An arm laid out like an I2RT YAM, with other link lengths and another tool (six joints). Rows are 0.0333 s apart.
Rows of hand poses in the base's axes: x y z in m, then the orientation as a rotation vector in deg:
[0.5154 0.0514 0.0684 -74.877 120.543 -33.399]
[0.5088 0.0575 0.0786 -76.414 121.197 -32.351]
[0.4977 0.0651 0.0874 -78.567 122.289 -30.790]
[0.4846 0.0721 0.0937 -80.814 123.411 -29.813]
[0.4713 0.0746 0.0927 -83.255 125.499 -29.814]
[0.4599 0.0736 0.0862 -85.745 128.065 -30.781]
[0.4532 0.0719 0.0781 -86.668 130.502 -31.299]
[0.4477 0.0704 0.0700 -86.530 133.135 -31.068]
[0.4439 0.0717 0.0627 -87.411 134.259 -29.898]
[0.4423 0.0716 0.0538 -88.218 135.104 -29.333]
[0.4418 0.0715 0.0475 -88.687 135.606 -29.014]
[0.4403 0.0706 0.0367 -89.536 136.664 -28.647]
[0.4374 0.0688 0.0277 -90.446 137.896 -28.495]
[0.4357 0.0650 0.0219 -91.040 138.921 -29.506]
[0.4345 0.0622 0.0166 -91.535 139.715 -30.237]
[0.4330 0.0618 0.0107 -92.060 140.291 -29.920]
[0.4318 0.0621 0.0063 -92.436 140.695 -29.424]
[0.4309 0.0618 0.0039 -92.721 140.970 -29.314]
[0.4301 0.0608 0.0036 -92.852 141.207 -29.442]
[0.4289 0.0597 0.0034 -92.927 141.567 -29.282]
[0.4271 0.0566 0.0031 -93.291 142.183 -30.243]
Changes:
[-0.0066 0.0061 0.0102 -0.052 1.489 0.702]
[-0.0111 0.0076 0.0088 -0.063 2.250 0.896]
[-0.0131 0.0070 0.0063 -0.527 2.186 0.766]
[-0.0133 0.0025 -0.0010 -1.486 2.749 0.130]
[-0.0114 -0.0010 -0.0065 -2.260 2.878 -0.301]
[-0.0067 -0.0017 -0.0081 -1.307 2.087 -0.909]
[-0.0055 -0.0015 -0.0081 -0.468 1.853 -1.383]
[-0.0038 0.0013 -0.0073 0.152 1.532 0.012]
[-0.0016 -0.0001 -0.0089 -0.153 1.155 0.034]
[-0.0005 -0.0001 -0.0063 -0.100 0.677 0.012]
[-0.0015 -0.0009 -0.0108 -0.365 1.280 -0.081]
[-0.0029 -0.0018 -0.0090 -0.580 1.382 -0.164]
[-0.0017 -0.0038 -0.0058 -1.157 0.799 -0.330]
[-0.0012 -0.0028 -0.0053 -0.872 0.654 -0.234]
[-0.0015 -0.0004 -0.0059 -0.144 0.754 -0.017]
[-0.0012 0.0003 -0.0044 0.069 0.594 0.014]
[-0.0009 -0.0003 -0.0024 -0.109 0.369 0.004]
[-0.0008 -0.0010 -0.0003 -0.198 0.206 -0.067]
[-0.0012 -0.0011 -0.0002 -0.035 0.326 -0.131]
[-0.0018 -0.0031 -0.0003 -0.919 0.410 -0.208]

